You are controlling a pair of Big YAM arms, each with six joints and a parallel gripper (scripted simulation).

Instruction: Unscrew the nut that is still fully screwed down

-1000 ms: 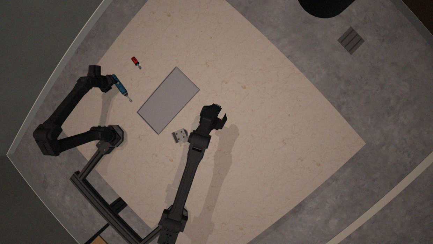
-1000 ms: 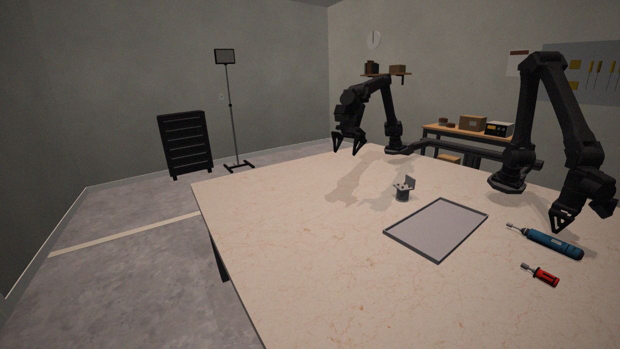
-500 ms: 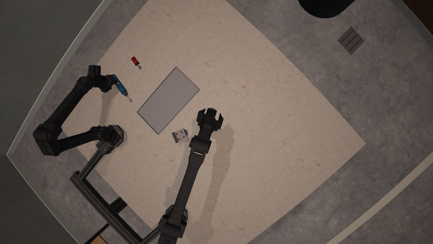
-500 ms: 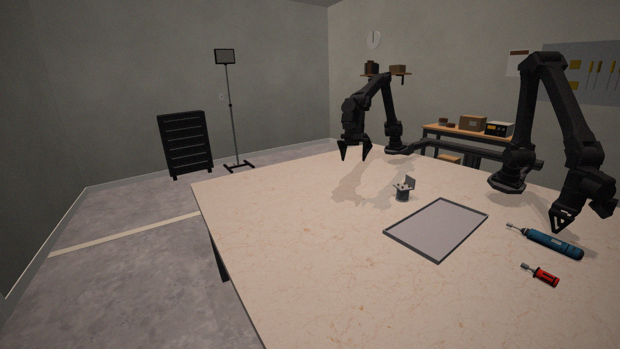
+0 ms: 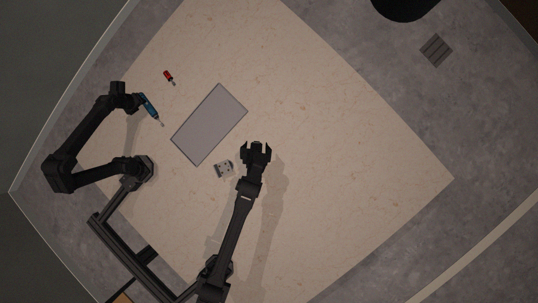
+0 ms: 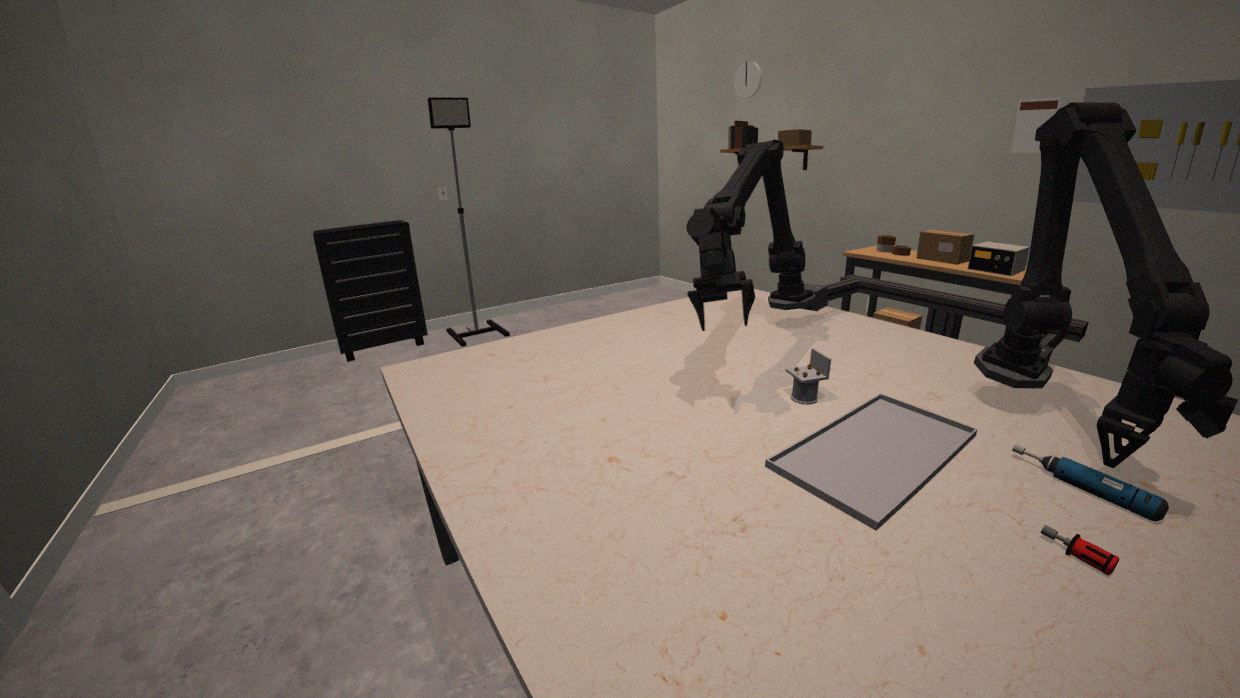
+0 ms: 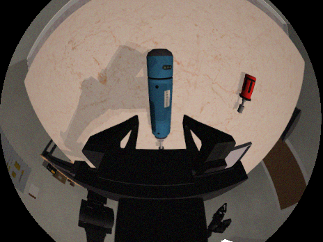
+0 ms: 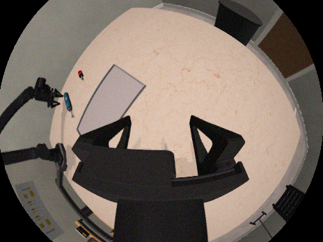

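Now: the grey bracket 240 mm behind my right hand, 20 mm to the left of it and 150 mm below it. The rest, counted from my right hand: flat grey tray (190 mm behind, 260 mm to the left, 220 mm below); then joint module (240 mm behind, 20 mm to the left, 190 mm below); then red-handled screwdriver (190 mm behind, 600 mm to the left, 210 mm below).
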